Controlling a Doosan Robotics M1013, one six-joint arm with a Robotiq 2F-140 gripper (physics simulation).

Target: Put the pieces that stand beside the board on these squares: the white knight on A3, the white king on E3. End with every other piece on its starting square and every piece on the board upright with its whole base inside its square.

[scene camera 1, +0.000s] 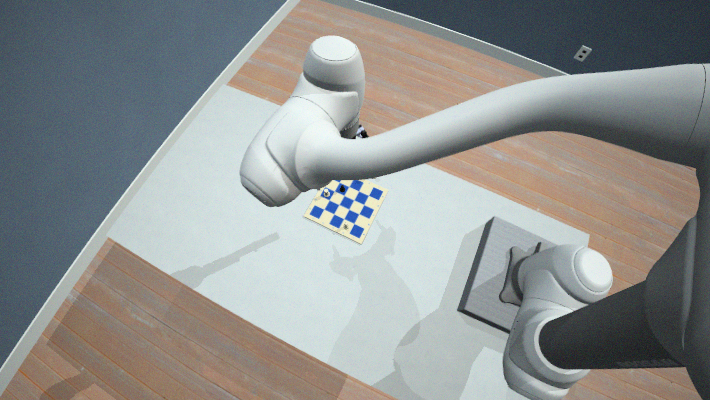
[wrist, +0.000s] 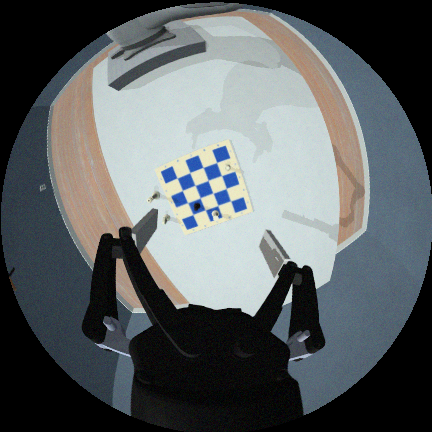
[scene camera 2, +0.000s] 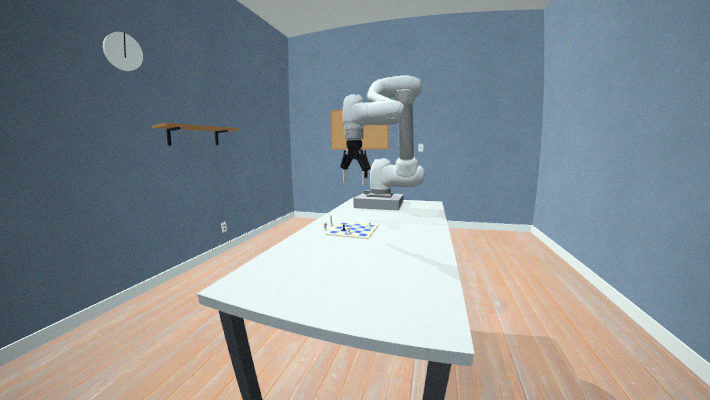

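Where they show: gripper, between the fingertips: (wrist: 210,228) (scene camera 2: 354,183); arm's base, origin of its link: (scene camera 1: 531,282) (scene camera 2: 380,195).
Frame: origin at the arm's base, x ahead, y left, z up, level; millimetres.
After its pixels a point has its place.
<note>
My gripper (scene camera 2: 354,180) {x 649, y -32, z 176 mm} (wrist: 210,228) {x 649, y -32, z 176 mm} is open and empty, high above the table; the arm hides most of it in scene camera 1. The board (scene camera 1: 346,202) {x 642, y -47, z -60 mm} (scene camera 2: 364,231) {x 671, y 20, z -60 mm} (wrist: 204,189) {x 641, y -46, z -60 mm} lies flat. Beside one edge stand two light pieces, hidden by the arm in scene camera 1. The taller, seemingly the white king (scene camera 2: 331,220) {x 596, y -179, z -35 mm} (wrist: 155,195) {x 594, y -177, z -48 mm}, is nearer the robot base; the shorter, seemingly the white knight (scene camera 2: 325,227) {x 673, y -186, z -52 mm} (wrist: 166,219) {x 671, y -183, z -47 mm}, is farther from it. On the board stand a black piece (scene camera 1: 342,189) {x 672, y -83, z -49 mm} (scene camera 2: 344,228) {x 676, y -82, z -49 mm} (wrist: 197,206) {x 674, y -82, z -46 mm}, a white piece (scene camera 1: 326,192) {x 713, y -42, z -28 mm} (scene camera 2: 348,231) {x 723, y -48, z -47 mm} (wrist: 215,213) {x 714, y -45, z -47 mm} and another light piece (scene camera 1: 345,227) {x 608, y 39, z -53 mm} (scene camera 2: 369,224) {x 614, y 34, z -39 mm} (wrist: 228,167) {x 609, y 35, z -29 mm}.
The white table (scene camera 1: 200,150) {x 1248, y -28, z -65 mm} (scene camera 2: 350,280) {x 1137, y 74, z -65 mm} (wrist: 280,200) {x 763, y 153, z -66 mm} carries the board and the arm's grey base block (scene camera 1: 482,270) {x 160, y 22, z 6 mm} (scene camera 2: 378,202) {x 175, y 13, z -16 mm} (wrist: 165,62) {x 176, y 17, z -56 mm}. The upper arm reaches across the far side of the board in scene camera 1. Shadows of the arm fall on the table.
</note>
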